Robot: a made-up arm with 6 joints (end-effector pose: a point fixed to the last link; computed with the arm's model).
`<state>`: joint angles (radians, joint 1 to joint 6).
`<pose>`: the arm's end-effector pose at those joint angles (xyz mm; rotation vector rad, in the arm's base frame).
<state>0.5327 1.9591 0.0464 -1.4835 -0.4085 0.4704</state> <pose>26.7 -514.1 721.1 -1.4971 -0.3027 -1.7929</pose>
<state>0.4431 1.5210 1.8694 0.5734 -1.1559 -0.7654</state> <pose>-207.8 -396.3 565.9 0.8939 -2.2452 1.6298</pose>
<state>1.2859 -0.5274 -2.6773 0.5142 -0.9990 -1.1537</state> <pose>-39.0 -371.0 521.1 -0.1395 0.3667 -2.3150</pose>
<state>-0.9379 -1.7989 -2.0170 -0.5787 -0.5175 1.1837</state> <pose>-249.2 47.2 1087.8 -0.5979 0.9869 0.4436</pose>
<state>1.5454 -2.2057 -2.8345 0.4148 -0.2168 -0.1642</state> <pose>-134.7 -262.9 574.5 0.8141 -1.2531 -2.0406</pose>
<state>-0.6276 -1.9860 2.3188 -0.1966 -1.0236 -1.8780</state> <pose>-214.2 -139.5 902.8 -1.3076 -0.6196 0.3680</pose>
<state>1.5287 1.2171 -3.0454 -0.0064 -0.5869 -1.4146</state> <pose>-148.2 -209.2 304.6 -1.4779 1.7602 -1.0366</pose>
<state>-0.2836 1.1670 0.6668 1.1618 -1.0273 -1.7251</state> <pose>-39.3 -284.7 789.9 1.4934 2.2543 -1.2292</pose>
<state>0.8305 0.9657 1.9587 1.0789 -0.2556 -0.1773</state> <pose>-178.0 -279.4 441.2 -0.5840 1.6670 -1.3631</pose>
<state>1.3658 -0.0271 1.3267 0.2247 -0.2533 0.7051</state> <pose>-55.9 -45.5 467.9 -0.2552 -0.3771 -0.7488</pose>
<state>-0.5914 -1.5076 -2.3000 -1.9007 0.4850 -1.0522</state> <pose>-36.3 -138.1 1018.6 1.5774 1.0449 0.6736</pose>
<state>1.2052 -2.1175 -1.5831 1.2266 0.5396 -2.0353</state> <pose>-182.0 -391.4 463.6 1.0076 -1.6253 -0.0192</pose>
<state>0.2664 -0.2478 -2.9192 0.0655 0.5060 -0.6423</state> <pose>-44.8 -404.3 841.7 -1.8479 -0.6568 -0.6139</pose>
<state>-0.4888 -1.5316 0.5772 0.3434 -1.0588 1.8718</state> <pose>-231.6 -276.7 856.1 -0.3186 -2.3167 1.4891</pose>
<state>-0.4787 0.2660 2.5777 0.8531 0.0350 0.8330</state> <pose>-94.8 -424.0 1081.4 2.5486 1.3585 0.9771</pose>
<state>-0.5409 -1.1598 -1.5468 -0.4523 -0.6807 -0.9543</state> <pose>-182.1 -79.6 1120.2 0.0783 2.0902 1.2714</pose>
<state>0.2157 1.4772 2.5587 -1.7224 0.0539 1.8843</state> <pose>-79.8 -454.2 600.4 -0.8162 -1.6076 1.5808</pose>
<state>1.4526 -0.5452 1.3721 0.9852 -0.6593 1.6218</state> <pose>-97.5 5.1 409.4 -0.7197 -0.9460 -0.7599</pose>
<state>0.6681 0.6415 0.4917 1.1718 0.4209 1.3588</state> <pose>-110.0 -132.3 621.8 -0.2040 0.7628 -1.2822</pose>
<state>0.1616 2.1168 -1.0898 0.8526 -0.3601 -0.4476</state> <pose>2.1 -403.8 964.8 1.8561 0.2748 -0.4024</pose>
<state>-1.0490 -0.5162 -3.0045 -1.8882 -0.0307 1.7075</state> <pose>46.5 -182.3 1022.8 -0.8449 -0.4063 -2.1885</pose>
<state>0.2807 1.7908 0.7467 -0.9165 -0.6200 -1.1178</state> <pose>38.5 -431.5 726.9 -0.3718 1.1362 -1.5069</pose>
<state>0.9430 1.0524 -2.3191 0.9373 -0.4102 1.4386</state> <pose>-184.5 -479.5 707.9 2.3577 0.3188 -0.4575</pose>
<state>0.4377 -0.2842 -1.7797 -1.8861 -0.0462 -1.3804</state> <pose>-47.0 -483.7 825.4 1.8575 -0.1974 0.8105</pose>
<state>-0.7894 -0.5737 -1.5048 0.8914 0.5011 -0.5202</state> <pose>-209.3 -41.8 1152.1 1.2638 2.5636 0.0867</pose>
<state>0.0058 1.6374 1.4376 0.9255 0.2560 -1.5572</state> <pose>-145.3 -395.5 769.5 1.4728 0.8256 -1.5478</pose>
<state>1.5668 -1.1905 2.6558 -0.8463 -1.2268 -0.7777</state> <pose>-66.0 -91.1 603.3 -0.3269 -0.8868 -2.1522</pose>
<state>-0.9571 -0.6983 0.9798 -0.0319 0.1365 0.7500</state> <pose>-154.2 -156.2 907.1 -1.2945 -0.9348 0.8909</pose>
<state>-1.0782 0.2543 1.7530 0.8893 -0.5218 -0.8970</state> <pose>-89.3 -233.7 1074.7 -1.4394 0.2897 -1.9965</pose>
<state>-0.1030 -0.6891 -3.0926 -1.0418 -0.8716 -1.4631</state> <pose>19.2 -270.6 868.1 -1.9264 -1.9057 -1.0919</pose>
